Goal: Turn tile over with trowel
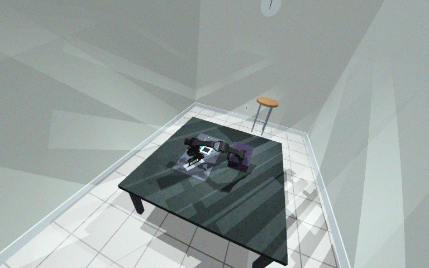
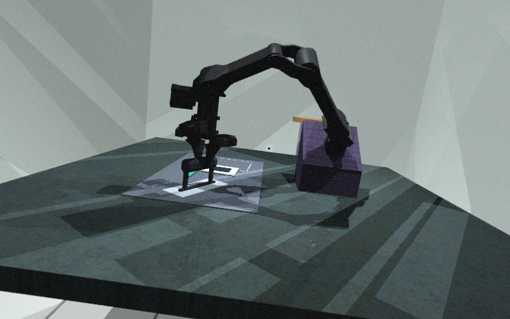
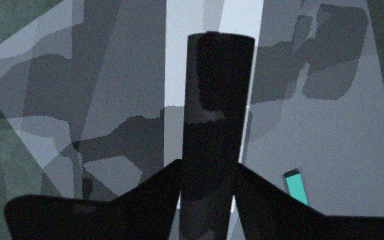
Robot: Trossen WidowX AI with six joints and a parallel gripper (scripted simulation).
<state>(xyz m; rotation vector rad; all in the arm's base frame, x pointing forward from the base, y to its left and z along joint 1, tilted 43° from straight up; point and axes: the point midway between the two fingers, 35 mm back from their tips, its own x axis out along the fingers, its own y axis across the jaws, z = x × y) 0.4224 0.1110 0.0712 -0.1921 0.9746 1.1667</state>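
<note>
Right now the small trowel is 1 cm behind my gripper tip, 1 cm to the right of it and 3 cm below it. Also, from my gripper tip: grey mat: 2 cm behind, 17 cm to the right, 8 cm below; then teal piece: 4 cm ahead, 21 cm to the right, 6 cm below; then tile: 4 cm behind, 22 cm to the right, 6 cm below.
</note>
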